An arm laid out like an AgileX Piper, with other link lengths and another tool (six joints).
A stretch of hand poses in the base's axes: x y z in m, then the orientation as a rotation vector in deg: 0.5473, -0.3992, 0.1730, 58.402, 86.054, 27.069; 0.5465, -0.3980, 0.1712, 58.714, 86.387, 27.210; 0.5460, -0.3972, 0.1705, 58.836, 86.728, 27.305; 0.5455, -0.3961, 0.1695, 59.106, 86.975, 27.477; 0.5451, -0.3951, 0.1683, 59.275, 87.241, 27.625; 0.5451, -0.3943, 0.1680, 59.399, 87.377, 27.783; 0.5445, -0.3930, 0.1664, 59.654, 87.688, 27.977; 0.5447, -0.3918, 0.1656, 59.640, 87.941, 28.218; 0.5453, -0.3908, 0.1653, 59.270, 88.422, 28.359; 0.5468, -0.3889, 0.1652, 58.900, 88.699, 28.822; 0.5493, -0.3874, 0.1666, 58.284, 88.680, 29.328; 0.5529, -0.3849, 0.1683, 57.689, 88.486, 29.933; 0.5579, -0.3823, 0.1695, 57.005, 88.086, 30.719; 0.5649, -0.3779, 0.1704, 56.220, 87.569, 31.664; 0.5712, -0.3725, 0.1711, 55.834, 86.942, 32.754; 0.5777, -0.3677, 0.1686, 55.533, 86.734, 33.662; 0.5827, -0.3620, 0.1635, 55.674, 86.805, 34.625; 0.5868, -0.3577, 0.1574, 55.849, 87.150, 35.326; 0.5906, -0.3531, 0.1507, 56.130, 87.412, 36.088
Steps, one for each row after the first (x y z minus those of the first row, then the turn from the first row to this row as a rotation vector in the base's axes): -0.0008, 0.0012, -0.0018, 0.305, 0.356, 0.082; -0.0013, 0.0020, -0.0025, 0.457, 0.658, 0.236; -0.0018, 0.0031, -0.0035, 0.750, 0.919, 0.315; -0.0022, 0.0041, -0.0047, 0.963, 1.163, 0.439; -0.0022, 0.0049, -0.0050, 1.147, 1.280, 0.528; -0.0028, 0.0062, -0.0066, 1.446, 1.582, 0.656; -0.0026, 0.0074, -0.0074, 1.597, 1.719, 0.912; -0.0020, 0.0084, -0.0077, 1.464, 1.933, 1.394; -0.0005, 0.0103, -0.0078, 1.523, 1.893, 1.953; 0.0020, 0.0118, -0.0064, 1.438, 1.504, 2.515; 0.0056, 0.0143, -0.0047, 1.422, 0.954, 3.040; 0.0106, 0.0169, -0.0035, 1.456, 0.154, 3.611; 0.0176, 0.0213, -0.0026, 1.523, -0.820, 4.267; 0.0239, 0.0267, -0.0019, 1.939, -1.767, 4.756; 0.0304, 0.0315, -0.0044, 2.314, -2.284, 5.301; 0.0354, 0.0372, -0.0095, 3.020, -2.411, 5.785; 0.0395, 0.0415, -0.0156, 3.591, -2.229, 6.237; 0.0433, 0.0461, -0.0223, 4.265, -2.089, 6.631
